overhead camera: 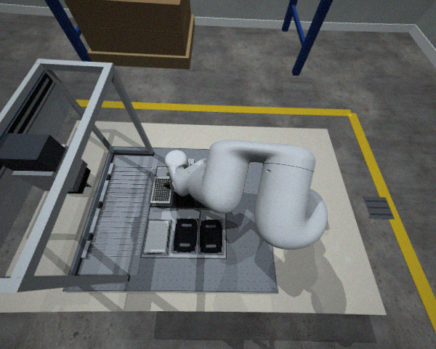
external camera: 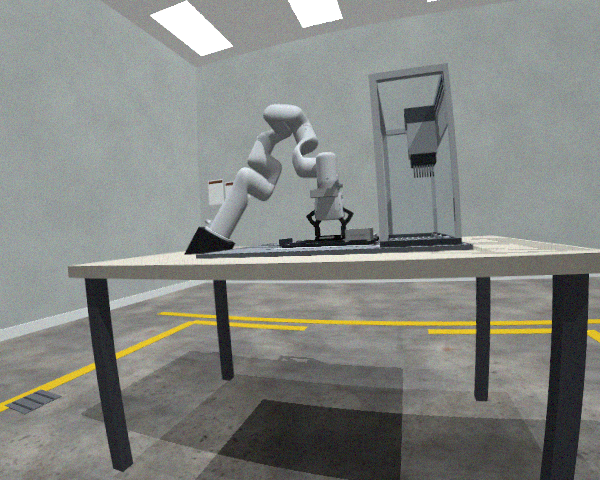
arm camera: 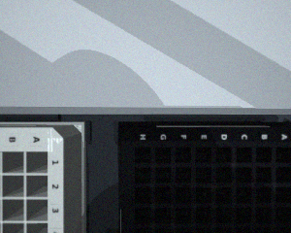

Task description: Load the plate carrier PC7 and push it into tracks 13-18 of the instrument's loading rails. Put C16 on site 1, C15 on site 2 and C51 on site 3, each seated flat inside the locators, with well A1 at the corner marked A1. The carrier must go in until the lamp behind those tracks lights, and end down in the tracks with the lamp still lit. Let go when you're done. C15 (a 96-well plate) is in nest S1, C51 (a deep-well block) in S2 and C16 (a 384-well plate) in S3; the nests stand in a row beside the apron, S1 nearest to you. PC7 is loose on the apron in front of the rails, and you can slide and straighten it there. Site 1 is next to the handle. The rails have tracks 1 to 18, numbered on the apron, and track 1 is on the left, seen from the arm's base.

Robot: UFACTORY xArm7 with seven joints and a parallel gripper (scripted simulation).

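The dark carrier PC7 lies 1 cm behind my hand and 2 cm below it. From my hand the other things lie so: black 96-well plate C15 (1 cm below); then white 384-well plate C16 (10 cm ahead, 1 cm to the left); then small white corner mark (7 cm behind, 12 cm to the left, 2 cm below).
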